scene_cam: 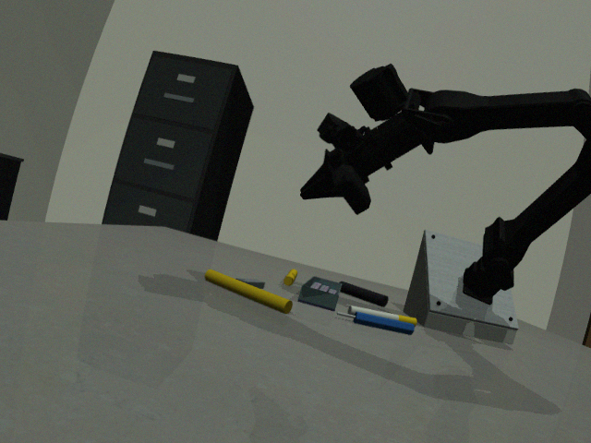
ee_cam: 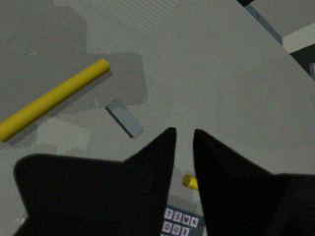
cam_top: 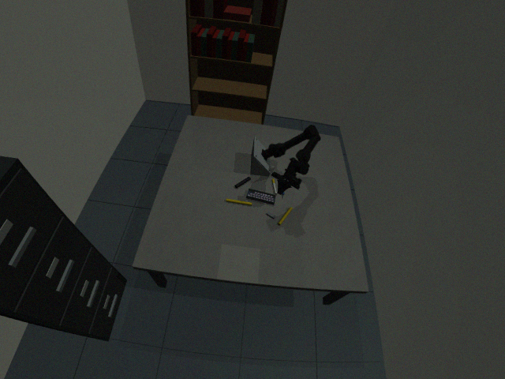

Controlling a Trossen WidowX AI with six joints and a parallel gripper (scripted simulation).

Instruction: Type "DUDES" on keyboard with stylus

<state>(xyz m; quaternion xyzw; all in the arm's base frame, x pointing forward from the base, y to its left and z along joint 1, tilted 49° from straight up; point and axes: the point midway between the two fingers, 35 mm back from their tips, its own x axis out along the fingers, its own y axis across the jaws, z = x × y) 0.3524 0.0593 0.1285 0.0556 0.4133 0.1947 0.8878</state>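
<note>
My gripper tip is 140 mm past the blue stylus, 40 mm to the right of it and 160 mm above it. Also, from my gripper tip: long yellow cylinder 30 mm ahead, 80 mm to the left, 160 mm below; black cylinder 150 mm behind, 230 mm to the right, 150 mm below; stylus tip 110 mm behind, 50 mm to the left, 160 mm below.
</note>
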